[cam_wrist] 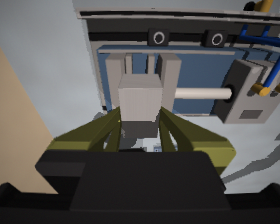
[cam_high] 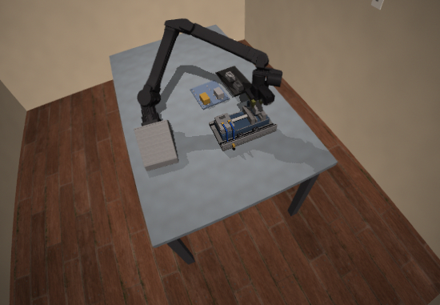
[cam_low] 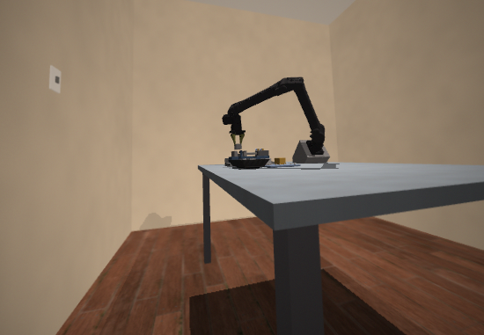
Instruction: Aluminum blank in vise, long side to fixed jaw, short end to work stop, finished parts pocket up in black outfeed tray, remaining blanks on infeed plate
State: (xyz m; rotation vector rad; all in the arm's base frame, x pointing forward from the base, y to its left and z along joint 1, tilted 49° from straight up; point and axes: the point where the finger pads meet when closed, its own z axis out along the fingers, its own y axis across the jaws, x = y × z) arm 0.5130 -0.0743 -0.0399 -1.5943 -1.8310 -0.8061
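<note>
Now: the blue vise base 100 mm below my hand and 70 mm behind it. From my hand the other things lie so: yellow brass blank: 240 mm to the left, 210 mm behind, 120 mm below.
</note>
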